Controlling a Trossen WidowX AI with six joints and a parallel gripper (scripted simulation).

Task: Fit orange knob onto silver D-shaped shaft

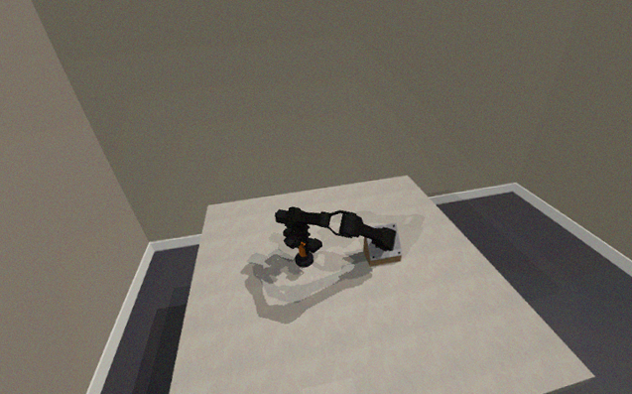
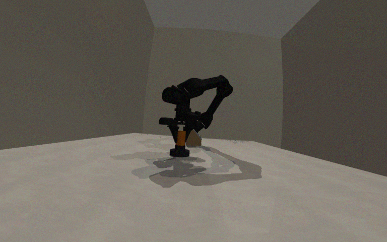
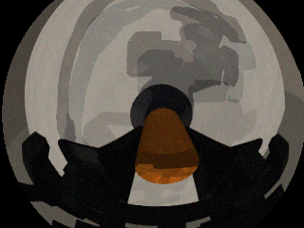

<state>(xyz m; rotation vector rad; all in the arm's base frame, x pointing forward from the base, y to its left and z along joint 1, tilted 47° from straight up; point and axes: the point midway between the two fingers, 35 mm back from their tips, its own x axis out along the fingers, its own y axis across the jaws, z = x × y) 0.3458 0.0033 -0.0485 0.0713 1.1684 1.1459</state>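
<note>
Now: the black round pedestal 2 cm below my gripper tip. The rest, counted from my gripper tip: orange knob (3 cm above).
</note>
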